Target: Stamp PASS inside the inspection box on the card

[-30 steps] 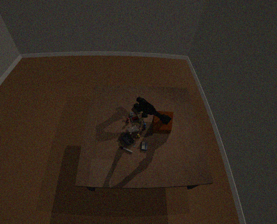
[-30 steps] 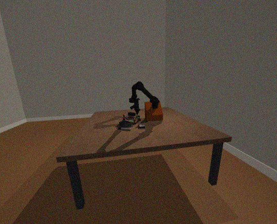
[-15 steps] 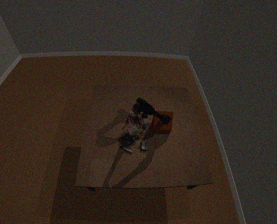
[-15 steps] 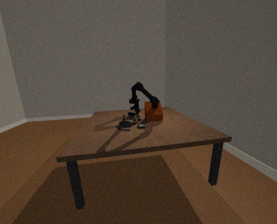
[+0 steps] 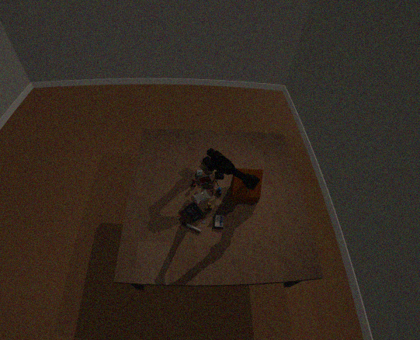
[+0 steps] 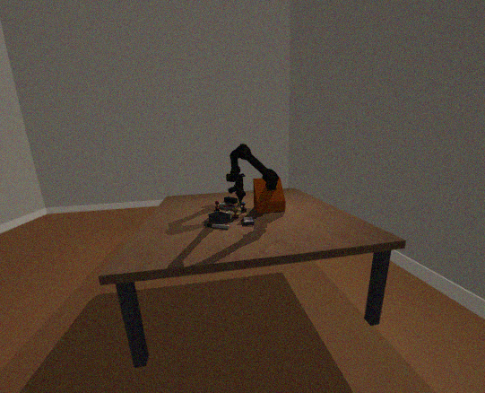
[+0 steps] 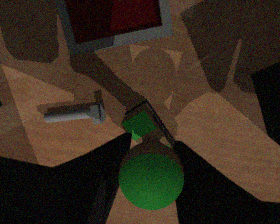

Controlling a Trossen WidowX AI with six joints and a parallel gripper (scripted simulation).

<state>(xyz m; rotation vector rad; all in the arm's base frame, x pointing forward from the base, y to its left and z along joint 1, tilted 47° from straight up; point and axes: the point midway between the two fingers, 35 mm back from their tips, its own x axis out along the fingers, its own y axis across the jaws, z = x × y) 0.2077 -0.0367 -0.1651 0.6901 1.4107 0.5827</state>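
The small grey bolt lies 10 mm ahead of my gripper tip, 50 mm to the left of it and 20 mm below it. Also, from my gripper tip: dark block: 50 mm ahead, 120 mm to the right, 10 mm below; then green-knobbed stamp: right at my gripper tip; then red ink pad: 100 mm ahead, 40 mm to the left, 20 mm below.
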